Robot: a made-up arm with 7 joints.
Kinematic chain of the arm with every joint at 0, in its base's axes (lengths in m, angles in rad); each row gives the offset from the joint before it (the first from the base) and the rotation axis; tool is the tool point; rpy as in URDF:
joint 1: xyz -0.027 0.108 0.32 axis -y
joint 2: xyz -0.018 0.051 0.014 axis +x
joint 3: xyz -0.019 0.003 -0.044 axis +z
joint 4: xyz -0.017 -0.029 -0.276 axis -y
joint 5: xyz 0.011 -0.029 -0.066 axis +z
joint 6: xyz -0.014 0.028 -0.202 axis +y
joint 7: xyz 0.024 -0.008 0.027 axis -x
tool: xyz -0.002 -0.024 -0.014 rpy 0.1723 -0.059 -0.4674
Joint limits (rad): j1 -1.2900..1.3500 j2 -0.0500..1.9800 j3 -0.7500..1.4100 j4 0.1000..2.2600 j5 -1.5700..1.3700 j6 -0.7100..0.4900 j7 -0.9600..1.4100
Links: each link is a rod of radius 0.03 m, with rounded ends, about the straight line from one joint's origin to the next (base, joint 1, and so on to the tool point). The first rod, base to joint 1, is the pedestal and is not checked.
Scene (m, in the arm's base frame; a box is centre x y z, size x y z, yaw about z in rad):
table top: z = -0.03
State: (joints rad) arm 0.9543 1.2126 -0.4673 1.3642 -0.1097 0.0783 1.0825
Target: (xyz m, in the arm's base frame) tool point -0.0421 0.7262 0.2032
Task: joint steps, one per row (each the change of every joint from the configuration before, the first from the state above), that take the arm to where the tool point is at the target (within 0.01 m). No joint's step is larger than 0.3 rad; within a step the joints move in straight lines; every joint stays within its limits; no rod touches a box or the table.
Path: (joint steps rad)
1: -0.1085 0.0561 -0.0565 -0.2528 -0.0381 0.0823 -0.1403
2: -0.1085 0.0561 -0.0566 -0.2529 -0.0382 0.0824 -0.1403
3: -0.1084 0.0561 -0.0565 -0.2528 -0.0381 0.0823 -0.1404
4: -0.1085 0.0561 -0.0566 -0.2529 -0.0382 0.0824 -0.1403
5: -0.1085 0.0561 -0.0565 -0.2528 -0.0381 0.0823 -0.1403

